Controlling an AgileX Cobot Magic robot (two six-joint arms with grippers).
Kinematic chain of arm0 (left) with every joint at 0, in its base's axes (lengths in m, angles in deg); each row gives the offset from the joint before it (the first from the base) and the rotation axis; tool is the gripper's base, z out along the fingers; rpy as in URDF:
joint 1: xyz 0 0 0.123 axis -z
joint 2: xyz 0 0 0 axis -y
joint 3: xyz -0.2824 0 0.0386 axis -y
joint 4: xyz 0.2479 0 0.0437 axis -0.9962 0 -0.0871
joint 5: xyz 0 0 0 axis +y
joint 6: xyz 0.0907 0 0.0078 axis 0.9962 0 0.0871
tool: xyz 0 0 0 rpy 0 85 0
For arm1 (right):
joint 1: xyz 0 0 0.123 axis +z
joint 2: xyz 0 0 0 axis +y
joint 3: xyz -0.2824 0 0.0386 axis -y
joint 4: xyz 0.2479 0 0.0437 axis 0.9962 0 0.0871
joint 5: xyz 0 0 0 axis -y
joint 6: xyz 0.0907 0 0.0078 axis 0.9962 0 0.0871
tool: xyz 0 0 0 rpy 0 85 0
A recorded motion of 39 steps. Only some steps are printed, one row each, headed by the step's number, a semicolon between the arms.
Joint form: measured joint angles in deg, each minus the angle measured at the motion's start. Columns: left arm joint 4, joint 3, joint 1, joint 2, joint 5, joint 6; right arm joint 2, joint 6, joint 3, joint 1, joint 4, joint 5.
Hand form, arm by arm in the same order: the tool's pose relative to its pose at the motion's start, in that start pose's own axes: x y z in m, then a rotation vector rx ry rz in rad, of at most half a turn. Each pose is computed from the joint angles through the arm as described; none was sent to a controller.
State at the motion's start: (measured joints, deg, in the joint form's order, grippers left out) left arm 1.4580 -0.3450 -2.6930 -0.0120 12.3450 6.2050; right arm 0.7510 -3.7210 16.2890 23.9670 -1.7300 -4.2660
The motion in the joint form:
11: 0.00 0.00 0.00 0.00 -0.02 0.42; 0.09 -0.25 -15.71 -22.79 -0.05 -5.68
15: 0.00 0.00 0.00 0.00 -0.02 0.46; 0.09 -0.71 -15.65 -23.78 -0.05 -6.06
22: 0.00 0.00 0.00 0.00 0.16 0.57; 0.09 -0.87 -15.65 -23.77 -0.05 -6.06
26: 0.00 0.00 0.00 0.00 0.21 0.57; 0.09 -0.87 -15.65 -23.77 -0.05 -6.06
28: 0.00 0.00 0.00 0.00 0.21 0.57; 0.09 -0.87 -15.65 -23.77 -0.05 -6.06
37: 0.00 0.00 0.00 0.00 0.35 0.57; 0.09 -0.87 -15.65 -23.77 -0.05 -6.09
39: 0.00 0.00 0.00 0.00 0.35 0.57; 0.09 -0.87 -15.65 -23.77 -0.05 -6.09
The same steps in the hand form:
11: 0.0000 0.0000 0.0000 0.0000 -0.0003 0.0073; 0.1025 -0.0127 -0.0089 0.3634 0.4071 -0.0447
15: 0.0000 0.0000 0.0000 0.0000 -0.0003 0.0080; 0.1026 -0.0135 -0.0095 0.3789 0.4154 -0.0531
22: 0.0003 0.0000 0.0000 0.0003 0.0028 0.0099; 0.1026 -0.0135 -0.0095 0.3781 0.4159 -0.0558
26: 0.0003 0.0000 0.0000 0.0004 0.0036 0.0099; 0.1026 -0.0135 -0.0095 0.3781 0.4159 -0.0558
28: 0.0003 0.0000 0.0000 0.0004 0.0036 0.0099; 0.1026 -0.0135 -0.0095 0.3781 0.4159 -0.0558
37: 0.0006 -0.0001 0.0000 0.0007 0.0061 0.0099; 0.1027 -0.0135 -0.0095 0.3781 0.4164 -0.0557
39: 0.0006 -0.0001 0.0000 0.0007 0.0061 0.0099; 0.1027 -0.0135 -0.0095 0.3781 0.4164 -0.0557

